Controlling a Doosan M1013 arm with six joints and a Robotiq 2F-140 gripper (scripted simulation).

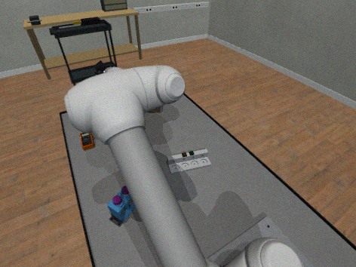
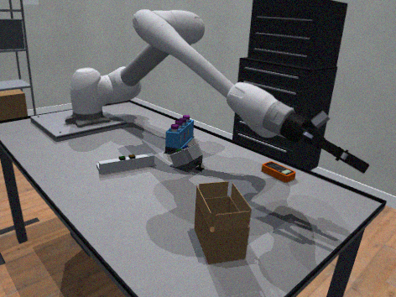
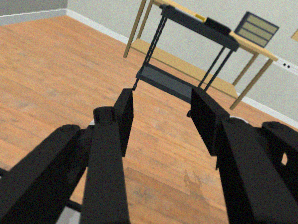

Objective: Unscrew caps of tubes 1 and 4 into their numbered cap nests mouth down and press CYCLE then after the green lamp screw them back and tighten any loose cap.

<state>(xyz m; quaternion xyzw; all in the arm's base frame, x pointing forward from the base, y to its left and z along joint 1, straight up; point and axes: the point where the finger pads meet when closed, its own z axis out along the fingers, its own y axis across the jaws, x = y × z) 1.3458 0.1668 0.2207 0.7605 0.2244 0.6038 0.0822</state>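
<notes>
Now: the purple cap 890 mm behind my hand, 150 mm to the left of it and 140 mm below it. From my hand the other things lie so: orange meter 370 mm behind, 210 mm to the left, 230 mm below; then grey key housing 660 mm behind, 40 mm to the right, 200 mm below; then green ready key 670 mm behind, 60 mm to the right, 180 mm below.
</notes>
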